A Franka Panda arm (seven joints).
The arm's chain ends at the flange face. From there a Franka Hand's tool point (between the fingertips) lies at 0.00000 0.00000 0.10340 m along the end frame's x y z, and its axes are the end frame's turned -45 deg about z.
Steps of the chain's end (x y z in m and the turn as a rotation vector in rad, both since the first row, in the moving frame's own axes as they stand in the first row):
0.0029, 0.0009, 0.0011, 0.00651, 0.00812, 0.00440
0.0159, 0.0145, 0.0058, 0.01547, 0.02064, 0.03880
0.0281, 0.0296, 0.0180, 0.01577, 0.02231, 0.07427
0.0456, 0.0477, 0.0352, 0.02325, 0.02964, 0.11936
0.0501, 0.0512, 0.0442, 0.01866, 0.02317, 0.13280
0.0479, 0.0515, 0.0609, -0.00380, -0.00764, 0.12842
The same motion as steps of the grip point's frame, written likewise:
0.0025, 0.0028, 0.0011, -0.00114, 0.01034, 0.00440
0.0036, 0.0219, 0.0058, -0.00366, 0.02553, 0.03880
0.0017, 0.0414, 0.0180, -0.00462, 0.02693, 0.07427
0.0023, 0.0667, 0.0351, -0.00452, 0.03740, 0.11936
0.0022, 0.0722, 0.0442, -0.00319, 0.02958, 0.13280
-0.0034, 0.0700, 0.0609, 0.00272, -0.00809, 0.12842

